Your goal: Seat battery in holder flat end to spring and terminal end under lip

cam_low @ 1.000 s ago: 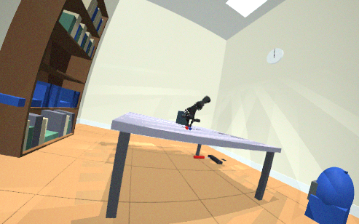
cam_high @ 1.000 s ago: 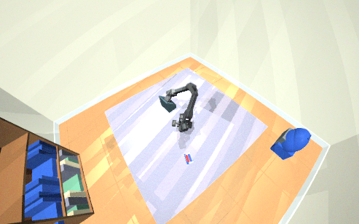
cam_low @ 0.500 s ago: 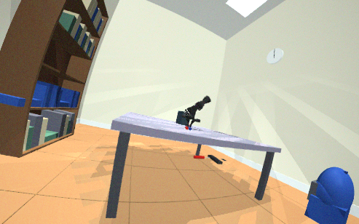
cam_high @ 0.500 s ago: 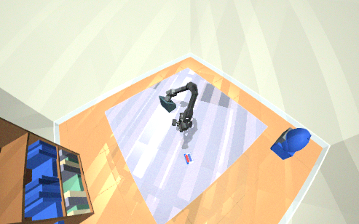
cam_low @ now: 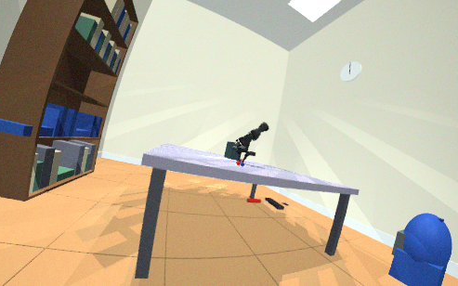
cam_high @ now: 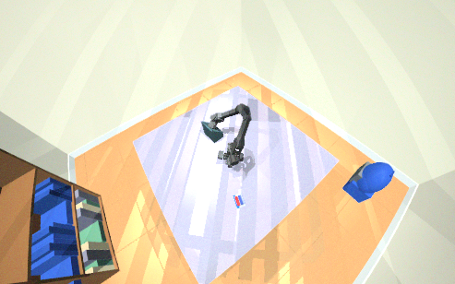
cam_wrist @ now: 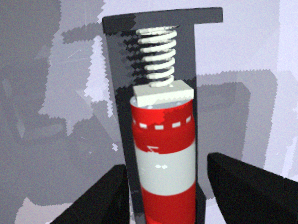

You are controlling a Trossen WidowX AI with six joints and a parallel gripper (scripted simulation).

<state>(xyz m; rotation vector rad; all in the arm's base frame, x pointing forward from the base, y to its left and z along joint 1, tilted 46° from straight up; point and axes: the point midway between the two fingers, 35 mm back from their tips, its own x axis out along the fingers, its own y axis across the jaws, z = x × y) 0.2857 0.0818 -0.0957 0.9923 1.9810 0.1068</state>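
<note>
The battery is 1 cm above my gripper tip.
</note>
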